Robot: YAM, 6 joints.
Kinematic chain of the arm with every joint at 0, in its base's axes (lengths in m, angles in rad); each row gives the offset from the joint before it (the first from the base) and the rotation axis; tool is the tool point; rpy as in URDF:
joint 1: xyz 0 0 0.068 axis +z
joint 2: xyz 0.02 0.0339 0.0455 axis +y
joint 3: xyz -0.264 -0.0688 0 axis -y
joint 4: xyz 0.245 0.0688 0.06 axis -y
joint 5: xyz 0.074 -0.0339 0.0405 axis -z
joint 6: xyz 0.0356 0 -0.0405 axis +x
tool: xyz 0 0 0 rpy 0 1.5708 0
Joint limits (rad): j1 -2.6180..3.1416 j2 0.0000..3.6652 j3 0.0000..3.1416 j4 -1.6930..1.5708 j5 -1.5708..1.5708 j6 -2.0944..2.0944
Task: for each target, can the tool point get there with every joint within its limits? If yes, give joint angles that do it. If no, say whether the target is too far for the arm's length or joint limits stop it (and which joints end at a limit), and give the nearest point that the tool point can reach.
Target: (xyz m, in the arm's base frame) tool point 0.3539 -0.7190 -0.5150
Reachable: no: too far | nearest point 0.2287 -0.4646 -0.2603 | short by 0.381 m
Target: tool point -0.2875 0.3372 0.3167
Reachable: yes | joints 2.3404 1.9218 1.7167 -0.3878 0.9126 -0.4609
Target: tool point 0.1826 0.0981 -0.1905
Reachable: yes | joints 0.4237 3.1157 0.7717 1.2728 -0.4144 0.5373
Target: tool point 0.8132 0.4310 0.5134
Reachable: no: too far | nearest point 0.5230 0.2772 0.3675 | short by 0.359 m
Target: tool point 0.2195 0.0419 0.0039
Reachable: yes | joints 0.0344 2.1677 0.5987 -0.0982 -1.3013 0.5859
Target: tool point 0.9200 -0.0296 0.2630
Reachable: no: too far | nearest point 0.6371 -0.0205 0.2160 | short by 0.287 m
